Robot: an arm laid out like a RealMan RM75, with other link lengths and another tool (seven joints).
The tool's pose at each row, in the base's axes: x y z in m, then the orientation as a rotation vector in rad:
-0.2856 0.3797 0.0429 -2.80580 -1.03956 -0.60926
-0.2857 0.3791 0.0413 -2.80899 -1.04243 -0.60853
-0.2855 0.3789 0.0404 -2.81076 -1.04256 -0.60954
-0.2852 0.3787 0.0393 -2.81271 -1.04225 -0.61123
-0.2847 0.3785 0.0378 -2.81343 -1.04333 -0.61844
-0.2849 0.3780 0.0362 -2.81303 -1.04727 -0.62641
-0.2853 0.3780 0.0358 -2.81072 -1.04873 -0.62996
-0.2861 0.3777 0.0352 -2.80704 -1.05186 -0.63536
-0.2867 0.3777 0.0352 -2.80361 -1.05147 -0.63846
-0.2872 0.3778 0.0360 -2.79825 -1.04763 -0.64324
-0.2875 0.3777 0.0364 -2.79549 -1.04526 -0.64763
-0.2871 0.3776 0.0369 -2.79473 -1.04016 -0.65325
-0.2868 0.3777 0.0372 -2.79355 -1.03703 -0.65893
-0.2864 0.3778 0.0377 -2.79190 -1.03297 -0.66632
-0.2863 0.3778 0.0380 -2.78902 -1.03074 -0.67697
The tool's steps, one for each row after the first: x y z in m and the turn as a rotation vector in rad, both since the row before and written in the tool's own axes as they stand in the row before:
-0.0011 0.0003 0.0013 -0.00291 -0.00218 -0.00172
-0.0003 0.0002 0.0009 -0.00193 -0.00025 -0.00007
-0.0003 0.0003 0.0011 -0.00228 0.00010 0.00018
-0.0004 0.0004 0.0015 -0.00369 0.00337 -0.00116
-0.0011 0.0001 0.0013 -0.00356 0.00386 -0.00316
-0.0004 -0.0003 0.0002 0.00026 0.00269 -0.00130
-0.0010 -0.0003 0.0002 0.00037 0.00404 -0.00259
-0.0004 -0.0004 -0.0002 0.00169 0.00321 -0.00008
0.0000 -0.0003 -0.0009 0.00320 0.00544 0.00203
-0.0001 -0.0001 -0.0005 0.00091 0.00388 0.00117
0.0004 0.0004 -0.0003 -0.00084 0.00403 0.00298
0.0004 0.0001 -0.0001 -0.00085 0.00396 0.00164
0.0005 0.0002 -0.0003 -0.00103 0.00520 0.00212
0.0002 0.0001 -0.0002 -0.00167 0.00720 0.00060

